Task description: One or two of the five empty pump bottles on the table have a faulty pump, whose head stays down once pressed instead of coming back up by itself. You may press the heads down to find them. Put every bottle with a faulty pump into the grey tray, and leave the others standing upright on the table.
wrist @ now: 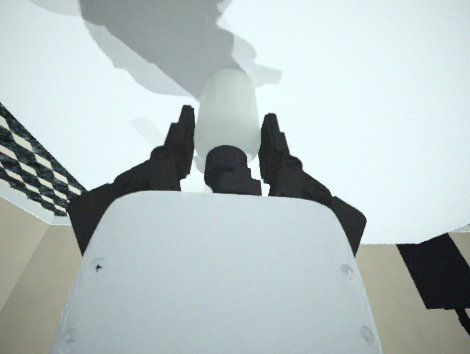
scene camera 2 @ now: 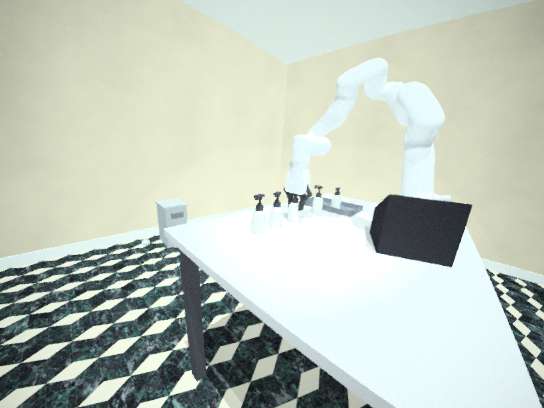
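Seen in the pictures: gripper, fingertip midpoint: (wrist: 228, 125) (scene camera 2: 295, 208); arm's base, link origin: (scene camera 2: 415, 206).
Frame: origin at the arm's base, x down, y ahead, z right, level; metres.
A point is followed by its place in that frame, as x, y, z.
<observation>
Five whitish bottles with black pump heads show in the scene view. The third from the left (scene camera 2: 293, 215) {0.112, 0.406, -0.116} (wrist: 227, 125) {0.070, 0.420, -0.072} stands upright between the fingers of my gripper (scene camera 2: 295, 205) {0.090, 0.419, -0.087} (wrist: 228, 125) {0.090, 0.419, -0.087}, which is shut on its body. Its pump head (wrist: 226, 162) {0.047, 0.420, -0.080} lies below the palm, partly hidden, so its height is unclear. Two bottles (scene camera 2: 258, 221) {0.095, 0.409, -0.320} (scene camera 2: 276, 217) {0.098, 0.405, -0.228} stand upright to the left of it. A fourth bottle (scene camera 2: 318, 205) {0.101, 0.406, 0.100} stands upright on the right, by the grey tray (scene camera 2: 348, 211) {0.119, 0.282, 0.193}. A fifth bottle (scene camera 2: 337, 201) {0.091, 0.368, 0.245} shows upright against the tray; whether inside or behind it is unclear.
A large black box-like object (scene camera 2: 422, 231) {0.051, -0.037, -0.095} is at the right of the white table (scene camera 2: 320, 295) {0.146, 0.101, -0.437}. A small grey box (scene camera 2: 172, 214) is beyond the table's left corner. The arm reaches over from its base at the back right.
</observation>
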